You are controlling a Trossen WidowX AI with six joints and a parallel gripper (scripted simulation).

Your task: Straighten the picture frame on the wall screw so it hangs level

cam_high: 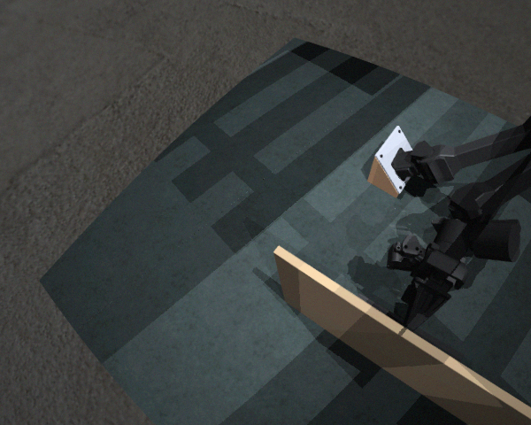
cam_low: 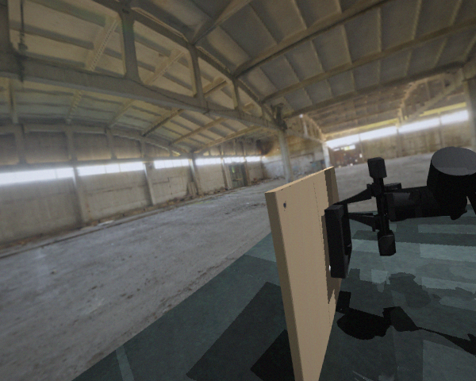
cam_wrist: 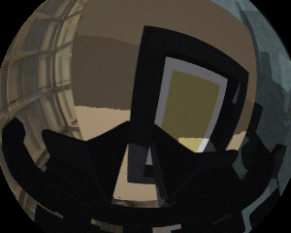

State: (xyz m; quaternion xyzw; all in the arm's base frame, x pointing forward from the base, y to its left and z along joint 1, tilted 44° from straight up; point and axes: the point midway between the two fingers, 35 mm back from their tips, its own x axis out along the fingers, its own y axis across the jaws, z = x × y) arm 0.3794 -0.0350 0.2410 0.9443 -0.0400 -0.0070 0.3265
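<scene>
Right now the picture frame is 1 cm ahead of my gripper tip and 5 cm below it. From my gripper tip the other things lie so: tan wall board (2 cm ahead, 2 cm to the left, 7 cm below).
</scene>
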